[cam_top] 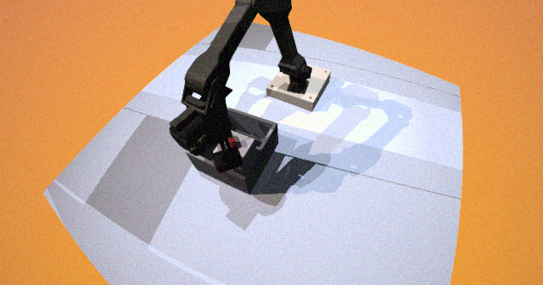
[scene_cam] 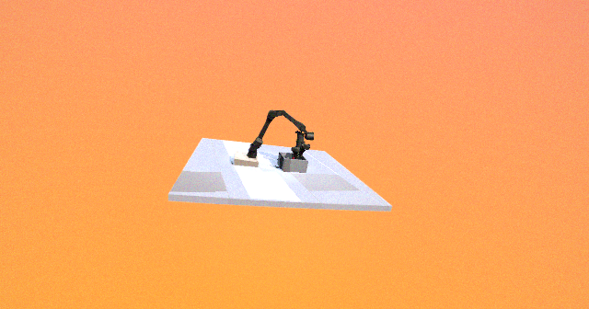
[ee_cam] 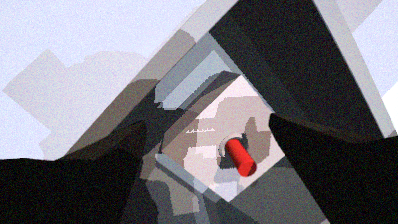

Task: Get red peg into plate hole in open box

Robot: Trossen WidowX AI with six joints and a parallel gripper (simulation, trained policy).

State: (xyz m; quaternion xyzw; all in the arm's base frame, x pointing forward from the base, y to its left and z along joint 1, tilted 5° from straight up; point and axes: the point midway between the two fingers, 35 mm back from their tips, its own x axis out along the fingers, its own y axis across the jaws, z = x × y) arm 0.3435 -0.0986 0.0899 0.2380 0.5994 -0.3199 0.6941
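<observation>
Now: gripper tip 4 cm past the red peg, 3 cm above it and 1 cm to the right of it. The rest, counted from my gripper tip: pale plate (4 cm behind, 3 cm below, 1 cm to the left); box (5 cm below, 4 cm behind, 1 cm to the left).
</observation>
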